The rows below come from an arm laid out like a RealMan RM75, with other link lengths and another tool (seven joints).
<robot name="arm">
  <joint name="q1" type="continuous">
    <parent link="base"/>
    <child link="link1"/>
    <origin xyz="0 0 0.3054" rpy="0 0 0"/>
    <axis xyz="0 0 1"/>
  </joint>
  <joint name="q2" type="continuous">
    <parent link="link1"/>
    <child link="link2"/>
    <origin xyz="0 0 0" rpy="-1.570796 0 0"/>
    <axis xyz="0 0 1"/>
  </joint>
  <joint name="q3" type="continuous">
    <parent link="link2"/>
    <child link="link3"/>
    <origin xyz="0 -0.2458 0" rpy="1.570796 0 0"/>
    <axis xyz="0 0 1"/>
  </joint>
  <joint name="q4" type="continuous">
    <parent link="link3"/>
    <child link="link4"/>
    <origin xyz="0 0 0" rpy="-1.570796 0 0"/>
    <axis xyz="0 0 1"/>
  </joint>
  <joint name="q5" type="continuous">
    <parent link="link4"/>
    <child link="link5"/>
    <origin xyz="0 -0.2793 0" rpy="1.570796 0 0"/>
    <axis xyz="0 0 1"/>
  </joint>
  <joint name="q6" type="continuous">
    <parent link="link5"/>
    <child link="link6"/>
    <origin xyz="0 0 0" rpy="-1.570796 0 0"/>
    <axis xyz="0 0 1"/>
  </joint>
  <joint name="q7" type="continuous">
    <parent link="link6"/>
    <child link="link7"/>
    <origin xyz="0 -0.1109 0" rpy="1.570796 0 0"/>
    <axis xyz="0 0 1"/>
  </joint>
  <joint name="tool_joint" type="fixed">
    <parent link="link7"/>
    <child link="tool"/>
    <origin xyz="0.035 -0.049 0.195" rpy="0 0.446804 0.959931"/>
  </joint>
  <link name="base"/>
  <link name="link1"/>
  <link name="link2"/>
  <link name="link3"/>
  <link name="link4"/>
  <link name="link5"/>
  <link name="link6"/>
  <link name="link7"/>
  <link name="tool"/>
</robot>
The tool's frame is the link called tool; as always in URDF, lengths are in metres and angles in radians. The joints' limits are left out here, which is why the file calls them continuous.
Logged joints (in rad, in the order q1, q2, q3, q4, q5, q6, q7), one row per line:
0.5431, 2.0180, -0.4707, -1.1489, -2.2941, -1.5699, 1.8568
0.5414, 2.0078, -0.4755, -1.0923, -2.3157, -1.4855, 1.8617
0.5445, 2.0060, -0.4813, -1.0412, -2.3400, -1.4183, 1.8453
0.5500, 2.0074, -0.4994, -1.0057, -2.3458, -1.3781, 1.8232
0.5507, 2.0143, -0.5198, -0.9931, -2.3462, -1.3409, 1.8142
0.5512, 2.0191, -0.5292, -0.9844, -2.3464, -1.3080, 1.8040
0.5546, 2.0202, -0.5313, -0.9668, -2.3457, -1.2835, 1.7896
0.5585, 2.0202, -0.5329, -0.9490, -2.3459, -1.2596, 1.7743
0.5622, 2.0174, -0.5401, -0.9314, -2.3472, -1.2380, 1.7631
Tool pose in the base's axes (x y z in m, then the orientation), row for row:
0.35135, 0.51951, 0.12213, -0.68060, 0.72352, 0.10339, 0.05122
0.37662, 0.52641, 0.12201, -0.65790, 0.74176, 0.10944, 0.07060
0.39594, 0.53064, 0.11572, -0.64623, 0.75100, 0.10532, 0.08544
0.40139, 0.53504, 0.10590, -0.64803, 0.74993, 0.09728, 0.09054
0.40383, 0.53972, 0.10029, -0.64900, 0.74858, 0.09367, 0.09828
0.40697, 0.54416, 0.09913, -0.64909, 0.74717, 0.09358, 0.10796
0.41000, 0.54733, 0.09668, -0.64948, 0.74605, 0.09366, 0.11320
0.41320, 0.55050, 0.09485, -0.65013, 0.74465, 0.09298, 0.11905
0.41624, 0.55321, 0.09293, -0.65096, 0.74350, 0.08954, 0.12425
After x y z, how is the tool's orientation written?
As a quaternion, x y z w.
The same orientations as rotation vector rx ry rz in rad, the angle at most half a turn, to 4 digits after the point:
-2.0711, 2.2017, 0.3146
-1.9788, 2.2310, 0.3292
-1.9267, 2.2390, 0.3140
-1.9263, 2.2291, 0.2892
-1.9204, 2.2151, 0.2772
-1.9099, 2.1985, 0.2754
-1.9053, 2.1886, 0.2748
-1.9008, 2.1772, 0.2718
-1.8976, 2.1673, 0.2610

